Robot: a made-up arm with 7 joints. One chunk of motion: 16 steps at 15 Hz.
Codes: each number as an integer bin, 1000 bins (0 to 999) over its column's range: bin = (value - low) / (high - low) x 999, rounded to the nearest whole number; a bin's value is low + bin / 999 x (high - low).
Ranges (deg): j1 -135..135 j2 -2.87..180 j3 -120.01..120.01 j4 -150..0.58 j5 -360.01..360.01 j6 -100.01..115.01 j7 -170.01..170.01
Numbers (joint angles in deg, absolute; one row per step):
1: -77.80 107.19 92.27 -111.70 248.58 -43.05 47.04
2: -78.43 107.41 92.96 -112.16 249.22 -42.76 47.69
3: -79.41 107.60 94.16 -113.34 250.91 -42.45 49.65
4: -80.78 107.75 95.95 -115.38 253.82 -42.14 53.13
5: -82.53 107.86 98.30 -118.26 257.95 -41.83 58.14
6: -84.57 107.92 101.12 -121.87 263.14 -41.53 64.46
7: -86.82 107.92 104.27 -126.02 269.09 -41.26 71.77
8: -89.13 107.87 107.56 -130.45 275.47 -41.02 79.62
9: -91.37 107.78 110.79 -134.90 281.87 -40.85 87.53
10: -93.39 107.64 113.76 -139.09 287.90 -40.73 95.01
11: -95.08 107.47 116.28 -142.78 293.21 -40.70 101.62
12: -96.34 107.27 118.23 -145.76 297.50 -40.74 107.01
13: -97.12 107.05 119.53 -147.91 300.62 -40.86 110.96
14: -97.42 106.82 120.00 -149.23 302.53 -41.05 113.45
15: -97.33 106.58 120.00 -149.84 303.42 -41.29 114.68
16: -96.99 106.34 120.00 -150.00 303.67 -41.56 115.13
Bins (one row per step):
1: 212 601 884 254 844 265 638
2: 209 602 886 251 845 266 640
3: 206 603 891 243 848 267 645
4: 201 604 899 230 852 269 656
5: 194 605 909 211 857 270 670
6: 187 605 920 187 865 272 689
7: 178 605 933 159 873 273 710
8: 170 605 947 130 882 274 733
9: 161 604 961 100 891 275 757
10: 154 604 973 72 899 275 779
11: 148 603 983 48 906 276 798
12: 143 602 992 28 912 275 814
13: 140 600 997 14 917 275 826
14: 139 599 999 5 919 274 833
15: 139 598 999 1 920 273 836
16: 141 597 999 0 921 272 838

